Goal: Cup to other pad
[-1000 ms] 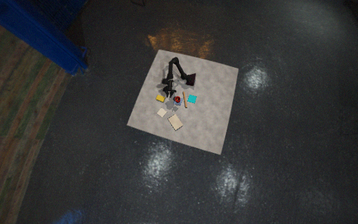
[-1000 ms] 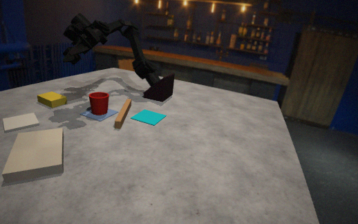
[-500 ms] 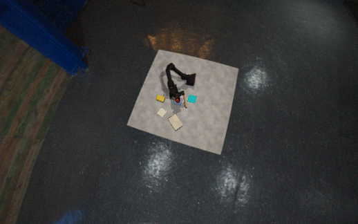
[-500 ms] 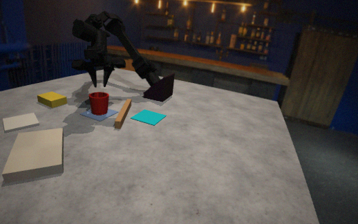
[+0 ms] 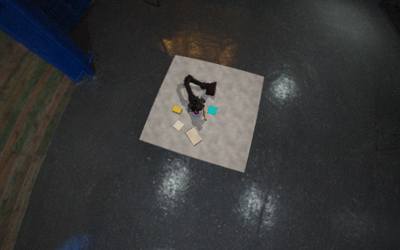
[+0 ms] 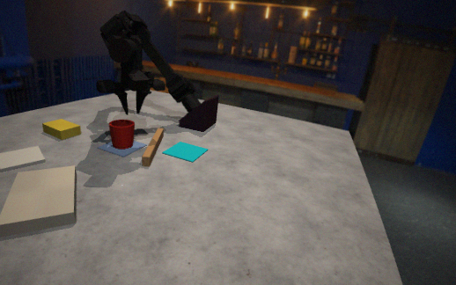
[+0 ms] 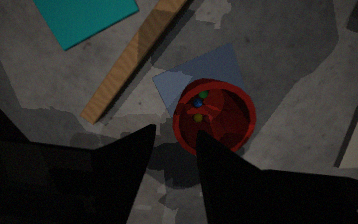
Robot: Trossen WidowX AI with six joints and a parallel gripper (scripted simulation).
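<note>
Now: the red cup 30 mm ahead of my gripper tip, 20 mm to the right of it and 60 mm below it. The rest, counted from my gripper tip: light blue pad: 30 mm ahead, 10 mm to the right, 110 mm below; then teal pad: 60 mm behind, 160 mm to the left, 110 mm below; then wooden bar: 10 mm behind, 70 mm to the left, 100 mm below.
</note>
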